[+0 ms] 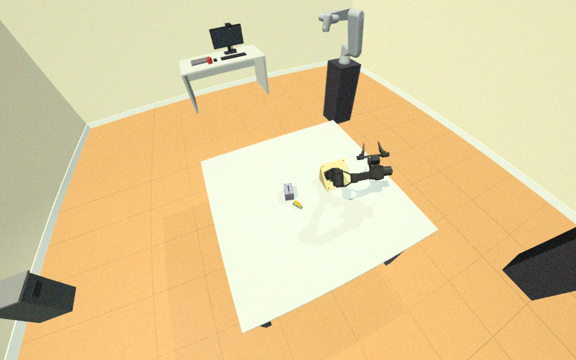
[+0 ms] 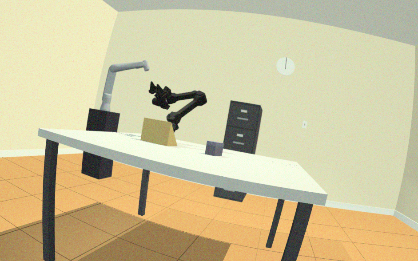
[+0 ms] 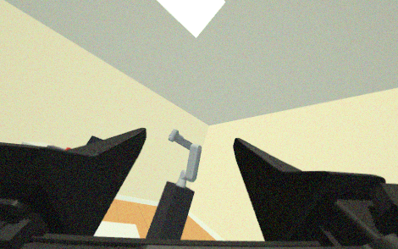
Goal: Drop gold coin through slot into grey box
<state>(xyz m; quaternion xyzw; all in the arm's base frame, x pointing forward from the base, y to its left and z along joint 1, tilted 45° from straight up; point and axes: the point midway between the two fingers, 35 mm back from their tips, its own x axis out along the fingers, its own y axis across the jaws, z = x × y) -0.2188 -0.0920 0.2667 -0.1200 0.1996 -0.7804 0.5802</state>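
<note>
Now: the gold coin 490 mm ahead of my gripper tip, 350 mm below it and 10 mm to the right of it.
</note>
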